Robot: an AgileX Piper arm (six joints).
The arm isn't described. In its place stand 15 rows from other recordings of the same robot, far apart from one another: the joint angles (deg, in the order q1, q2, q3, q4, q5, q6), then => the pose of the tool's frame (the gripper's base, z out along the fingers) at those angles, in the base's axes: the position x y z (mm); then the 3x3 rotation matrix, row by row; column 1 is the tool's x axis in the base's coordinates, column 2 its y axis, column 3 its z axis.
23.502 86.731 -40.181 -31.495 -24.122 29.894 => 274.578 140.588 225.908; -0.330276 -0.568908 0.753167; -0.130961 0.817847 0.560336; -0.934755 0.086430 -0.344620
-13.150 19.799 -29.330 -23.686 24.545 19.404 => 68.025 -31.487 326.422; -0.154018 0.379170 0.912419; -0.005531 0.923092 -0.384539; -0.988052 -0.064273 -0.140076
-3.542 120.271 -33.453 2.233 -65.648 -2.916 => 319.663 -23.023 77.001; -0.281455 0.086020 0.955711; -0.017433 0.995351 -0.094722; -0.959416 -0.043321 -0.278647
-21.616 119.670 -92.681 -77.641 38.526 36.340 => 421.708 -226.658 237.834; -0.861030 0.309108 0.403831; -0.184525 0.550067 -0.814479; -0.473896 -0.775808 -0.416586
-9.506 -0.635 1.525 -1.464 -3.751 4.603 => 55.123 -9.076 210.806; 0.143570 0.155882 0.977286; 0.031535 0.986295 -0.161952; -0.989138 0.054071 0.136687
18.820 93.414 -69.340 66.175 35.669 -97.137 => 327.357 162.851 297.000; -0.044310 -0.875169 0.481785; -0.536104 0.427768 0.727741; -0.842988 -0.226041 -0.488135
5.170 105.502 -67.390 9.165 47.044 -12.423 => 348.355 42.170 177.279; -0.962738 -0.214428 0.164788; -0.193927 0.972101 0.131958; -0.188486 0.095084 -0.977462
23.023 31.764 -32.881 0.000 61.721 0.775 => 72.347 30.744 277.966; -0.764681 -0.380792 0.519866; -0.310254 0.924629 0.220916; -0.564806 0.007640 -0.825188
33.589 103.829 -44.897 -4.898 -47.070 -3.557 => 297.188 204.198 187.211; -0.027841 -0.611612 0.790668; -0.162371 0.783237 0.600146; -0.986337 -0.111673 -0.121115
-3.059 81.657 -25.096 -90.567 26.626 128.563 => 218.720 -52.528 161.797; -0.413154 0.737323 0.534471; 0.572365 0.666739 -0.477345; -0.708309 0.108695 -0.697483
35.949 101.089 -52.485 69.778 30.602 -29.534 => 245.358 231.627 170.057; -0.974948 -0.183411 0.125846; -0.049439 0.730295 0.681340; -0.216870 0.658049 -0.721068
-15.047 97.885 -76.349 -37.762 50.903 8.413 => 339.080 -135.938 277.267; -0.940099 0.176325 0.291759; -0.023101 0.820928 -0.570565; -0.340118 -0.543127 -0.767680
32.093 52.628 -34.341 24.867 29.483 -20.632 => 139.196 109.525 276.861; -0.564734 -0.640190 0.520801; -0.327148 0.753024 0.570902; -0.757661 0.152029 -0.634695
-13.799 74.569 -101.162 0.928 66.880 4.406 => 231.876 -55.554 503.010; -0.540217 0.272553 0.796166; 0.218305 0.959098 -0.180205; -0.812717 0.076458 -0.577621
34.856 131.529 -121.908 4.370 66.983 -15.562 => 403.841 289.040 224.396; -0.614930 -0.757559 0.219012; -0.719289 0.652671 0.237999; -0.323240 -0.011180 -0.946251
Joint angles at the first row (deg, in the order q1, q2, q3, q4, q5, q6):
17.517 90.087 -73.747 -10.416 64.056 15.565
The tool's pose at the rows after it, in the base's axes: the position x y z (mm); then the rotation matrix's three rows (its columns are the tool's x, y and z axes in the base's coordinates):
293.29 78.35 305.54; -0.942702 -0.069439 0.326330; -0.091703 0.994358 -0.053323; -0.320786 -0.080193 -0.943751
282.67 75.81 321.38; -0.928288 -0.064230 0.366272; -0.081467 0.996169 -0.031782; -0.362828 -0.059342 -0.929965
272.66 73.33 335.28; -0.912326 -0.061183 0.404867; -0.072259 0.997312 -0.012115; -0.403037 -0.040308 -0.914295
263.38 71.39 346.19; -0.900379 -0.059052 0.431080; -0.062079 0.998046 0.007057; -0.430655 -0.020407 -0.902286
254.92 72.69 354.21; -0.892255 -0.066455 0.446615; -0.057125 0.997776 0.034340; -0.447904 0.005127 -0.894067
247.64 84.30 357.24; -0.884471 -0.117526 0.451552; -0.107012 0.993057 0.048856; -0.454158 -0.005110 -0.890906
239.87 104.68 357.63; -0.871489 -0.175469 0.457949; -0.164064 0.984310 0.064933; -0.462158 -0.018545 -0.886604
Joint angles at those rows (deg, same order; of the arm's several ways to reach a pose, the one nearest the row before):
17.518 87.282 -73.745 -9.515 64.405 15.592
17.518 84.176 -73.746 -8.939 64.771 15.592
17.518 81.368 -73.747 -8.471 64.919 15.592
17.517 79.034 -73.746 -7.782 65.304 15.591
17.986 77.224 -73.745 -6.631 65.698 15.590
21.137 76.523 -73.748 -7.365 66.176 15.736
26.489 76.522 -73.747 -9.194 66.163 17.895

